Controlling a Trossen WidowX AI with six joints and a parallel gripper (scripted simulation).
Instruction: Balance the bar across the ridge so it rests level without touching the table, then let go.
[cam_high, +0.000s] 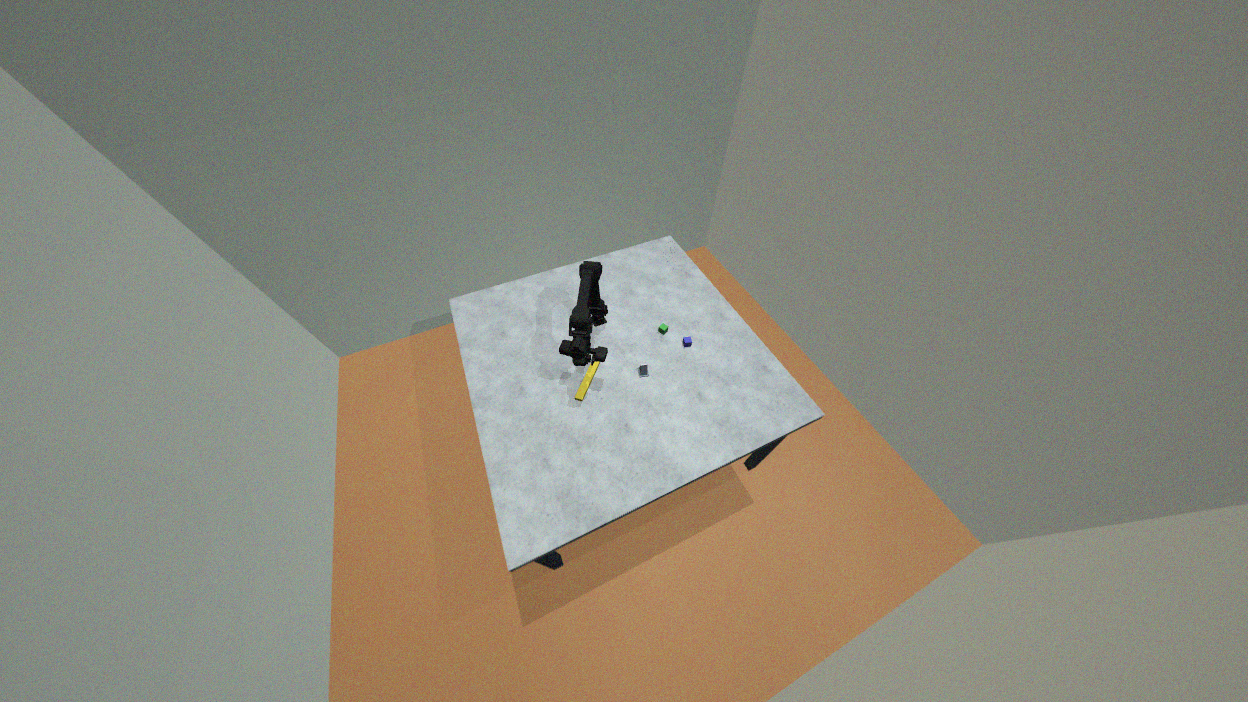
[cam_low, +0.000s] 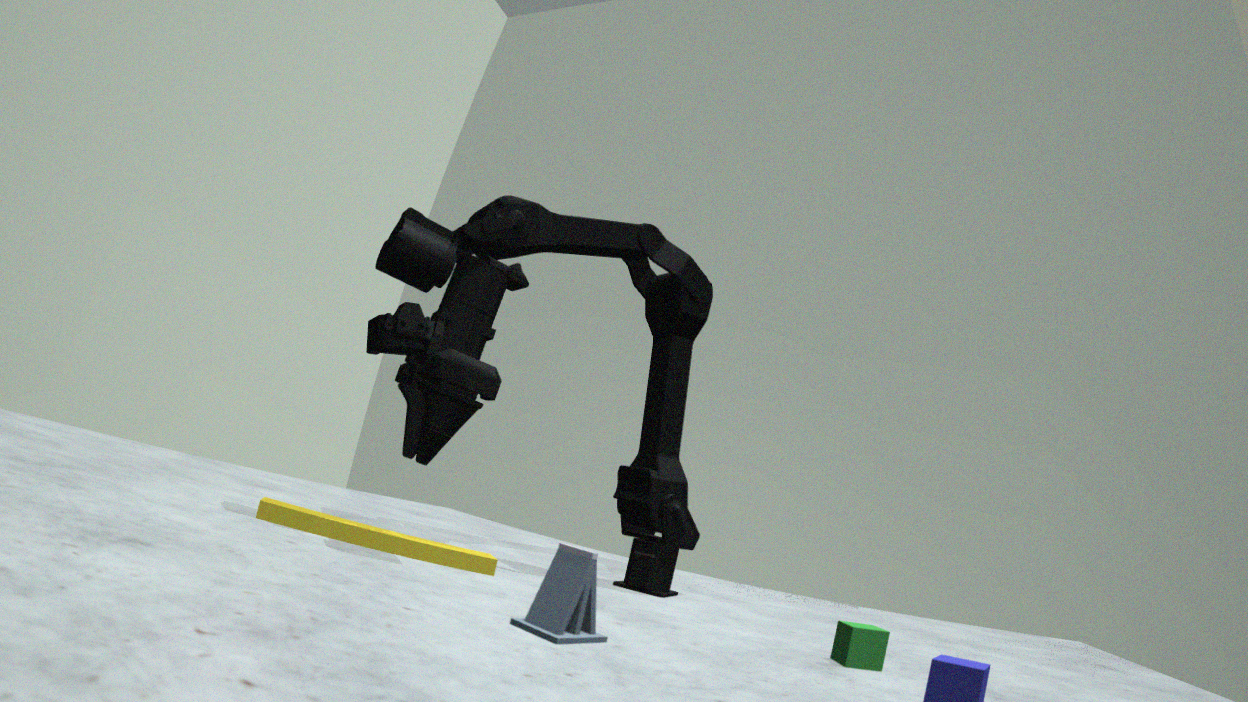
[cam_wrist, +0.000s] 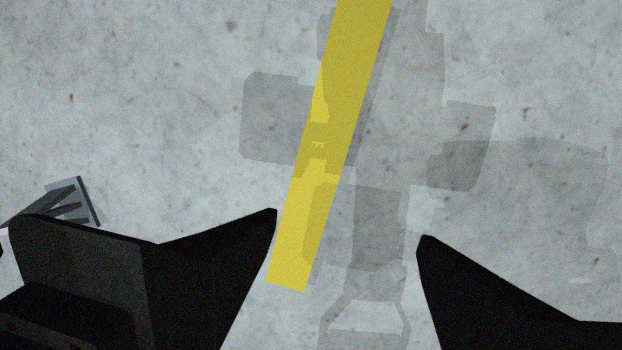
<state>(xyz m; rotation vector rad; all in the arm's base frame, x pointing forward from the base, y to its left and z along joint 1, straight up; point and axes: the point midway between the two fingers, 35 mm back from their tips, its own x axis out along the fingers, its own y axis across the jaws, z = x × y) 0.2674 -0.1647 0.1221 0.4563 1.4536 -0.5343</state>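
Now: the yellow bar 20 mm ahead of my gripper tip and 80 mm below it. The rest, counted from my gripper tip: green cube (80 mm behind, 420 mm to the left, 70 mm below); blue cube (40 mm ahead, 490 mm to the left, 70 mm below).
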